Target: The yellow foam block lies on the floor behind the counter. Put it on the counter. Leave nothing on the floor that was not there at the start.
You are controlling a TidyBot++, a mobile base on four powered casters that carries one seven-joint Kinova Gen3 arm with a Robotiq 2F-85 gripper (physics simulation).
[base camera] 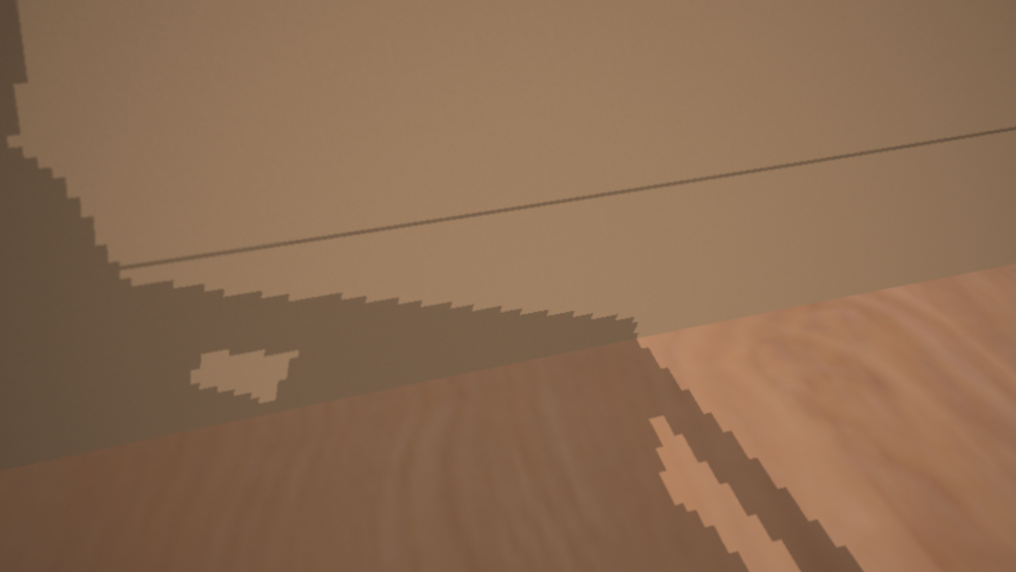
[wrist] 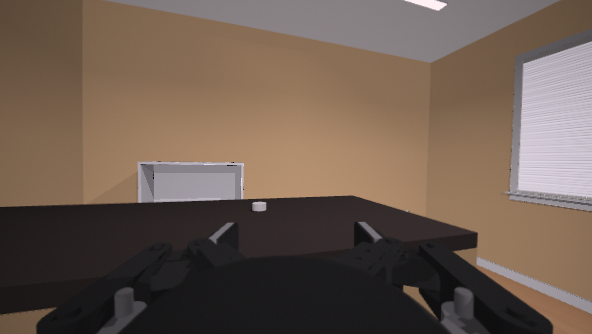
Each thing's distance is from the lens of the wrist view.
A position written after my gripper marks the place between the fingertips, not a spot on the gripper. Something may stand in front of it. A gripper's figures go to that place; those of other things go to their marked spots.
my gripper (wrist: 296, 235): 16 cm
counter (wrist: 60, 250): 62 cm
white shelf unit (wrist: 158, 181): 227 cm
The marked spots on the white shelf unit and the counter are 170 cm apart.
